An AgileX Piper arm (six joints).
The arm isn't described. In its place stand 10 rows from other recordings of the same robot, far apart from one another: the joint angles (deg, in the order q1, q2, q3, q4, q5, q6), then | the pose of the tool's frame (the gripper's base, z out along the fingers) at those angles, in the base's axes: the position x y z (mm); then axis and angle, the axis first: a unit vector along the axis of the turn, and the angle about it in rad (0 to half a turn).
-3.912 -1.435 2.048 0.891 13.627 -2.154 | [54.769 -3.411 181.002 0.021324 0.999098 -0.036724 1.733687]
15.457 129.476 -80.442 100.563 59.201 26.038 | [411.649 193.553 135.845 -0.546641 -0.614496 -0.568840 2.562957]
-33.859 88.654 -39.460 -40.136 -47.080 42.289 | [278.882 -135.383 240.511 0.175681 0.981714 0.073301 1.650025]
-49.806 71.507 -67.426 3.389 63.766 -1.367 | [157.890 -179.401 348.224 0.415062 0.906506 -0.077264 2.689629]
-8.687 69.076 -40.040 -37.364 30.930 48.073 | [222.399 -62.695 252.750 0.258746 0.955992 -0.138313 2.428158]
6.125 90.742 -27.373 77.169 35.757 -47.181 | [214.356 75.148 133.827 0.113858 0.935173 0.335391 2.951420]
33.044 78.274 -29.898 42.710 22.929 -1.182 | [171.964 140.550 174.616 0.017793 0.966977 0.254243 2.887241]
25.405 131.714 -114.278 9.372 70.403 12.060 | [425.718 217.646 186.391 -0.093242 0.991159 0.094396 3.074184]
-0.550 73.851 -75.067 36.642 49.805 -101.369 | [270.252 38.892 404.898 -0.695053 0.709776 -0.114542 2.165093]
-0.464 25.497 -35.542 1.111 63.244 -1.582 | [58.837 1.099 297.898 -0.008697 0.999956 0.003505 2.411879]
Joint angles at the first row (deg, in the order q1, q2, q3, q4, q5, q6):
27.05, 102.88, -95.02, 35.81, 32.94, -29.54
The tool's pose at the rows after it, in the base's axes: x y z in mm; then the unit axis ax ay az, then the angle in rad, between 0 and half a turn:
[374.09 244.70 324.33 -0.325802 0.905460 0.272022 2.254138]
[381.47 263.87 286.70 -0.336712 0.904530 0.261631 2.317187]
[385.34 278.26 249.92 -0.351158 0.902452 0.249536 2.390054]
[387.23 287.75 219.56 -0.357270 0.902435 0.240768 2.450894]
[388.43 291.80 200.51 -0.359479 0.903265 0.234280 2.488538]
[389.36 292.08 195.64 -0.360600 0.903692 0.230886 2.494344]
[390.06 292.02 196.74 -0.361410 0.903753 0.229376 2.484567]
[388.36 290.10 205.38 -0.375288 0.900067 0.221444 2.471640]
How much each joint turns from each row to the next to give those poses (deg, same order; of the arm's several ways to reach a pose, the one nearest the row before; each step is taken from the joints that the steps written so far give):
2.74, 4.48, 0.00, 0.00, -3.13, -2.92
1.74, 4.90, 0.00, 0.06, -1.33, -0.97
1.26, 4.50, 0.00, -0.13, -0.10, -1.17
0.84, 3.63, 0.00, -0.18, -0.07, -0.32
0.35, 2.25, 0.00, -0.27, -0.02, -0.04
0.00, 0.58, 0.00, -0.24, -0.19, -0.08
0.00, -0.06, -0.07, -0.16, -0.43, -0.08
0.00, -1.15, 0.00, -1.74, 0.56, -0.02

